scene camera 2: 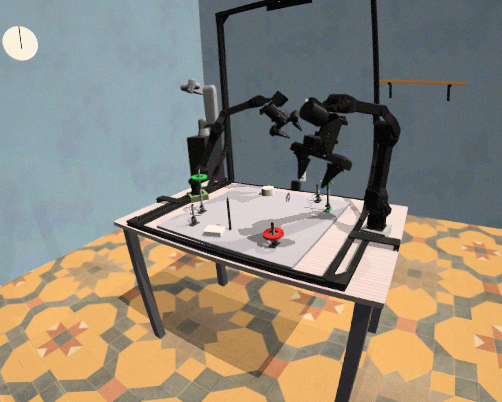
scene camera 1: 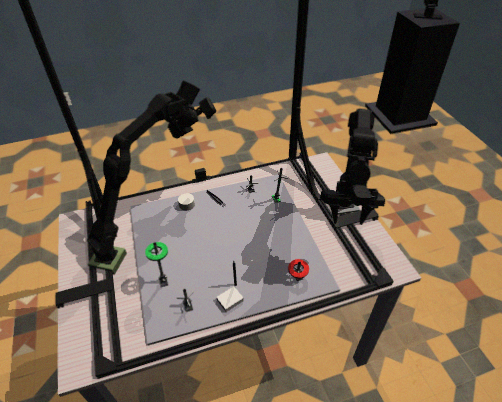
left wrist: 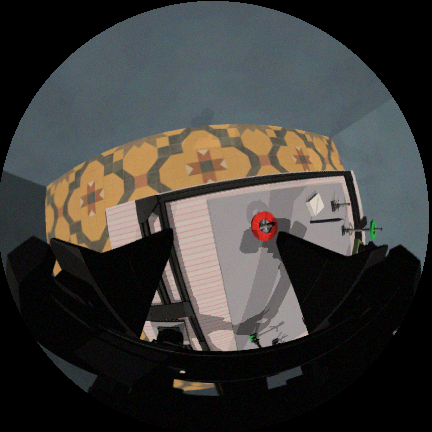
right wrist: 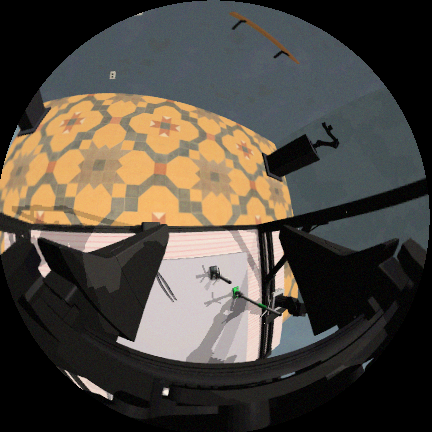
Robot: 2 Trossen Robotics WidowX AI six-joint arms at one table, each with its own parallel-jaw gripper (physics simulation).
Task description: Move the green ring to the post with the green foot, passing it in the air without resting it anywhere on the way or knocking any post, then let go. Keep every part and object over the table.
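Places are measured from the left arm's base along level axes (x left, y back, z up), in metres.
Pixels of known places: left gripper, fingertip midpoint: (scene camera 2: 310,183) (scene camera 1: 347,224) (left wrist: 226,235); right gripper, fingertip midpoint: (scene camera 2: 295,134) (scene camera 1: 201,123) (right wrist: 225,230); left arm's base, origin of the base link: (scene camera 2: 376,226) (scene camera 1: 344,202) (left wrist: 169,333) (right wrist: 278,300); right arm's base, origin of the base link: (scene camera 2: 197,193) (scene camera 1: 106,256) (left wrist: 359,249).
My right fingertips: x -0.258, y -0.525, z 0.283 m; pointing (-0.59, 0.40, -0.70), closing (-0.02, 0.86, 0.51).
Ahead of a thing's pixels: the offset from my right fingertips to its top centre. "pt": to the spot under its first point.
The green ring {dx +0.480, dy -0.202, dz -0.131 m} (scene camera 1: 149,250) (scene camera 2: 199,179) (left wrist: 373,230) sits level near the top of a tall dark post {pt dx +0.483, dy -0.205, dz -0.235 m} (scene camera 1: 161,270) (scene camera 2: 201,196) at the left of the mat. The post with the green foot {pt dx +0.183, dy +0.272, dz -0.210 m} (scene camera 1: 279,185) (scene camera 2: 328,198) (right wrist: 250,300) stands upright and bare at the mat's far right; its foot also shows in the left wrist view. My left gripper (scene camera 2: 313,181) (left wrist: 226,235) is open and empty, high above the table's right part. My right gripper (scene camera 1: 195,122) (scene camera 2: 294,133) (right wrist: 225,230) is open and empty, high above the far side, away from the ring.
A red ring {dx +0.550, dy +0.252, dz -0.250 m} (scene camera 1: 292,269) (scene camera 2: 273,237) (left wrist: 256,227) sits on a short post. Short bare posts {pt dx +0.603, dy -0.129, dz -0.260 m} (scene camera 1: 187,301) {pt dx +0.096, dy +0.174, dz -0.271 m} (scene camera 1: 251,185) stand front left and back. A thin upright black rod {dx +0.541, dy +0.035, dz -0.163 m} (scene camera 1: 234,274), a white block {dx +0.599, dy +0.007, dz -0.283 m} (scene camera 1: 230,298), a white round piece {dx +0.124, dy -0.102, dz -0.268 m} (scene camera 1: 185,201) and black tweezers {dx +0.115, dy +0.018, dz -0.293 m} (scene camera 1: 215,197) are on the mat.
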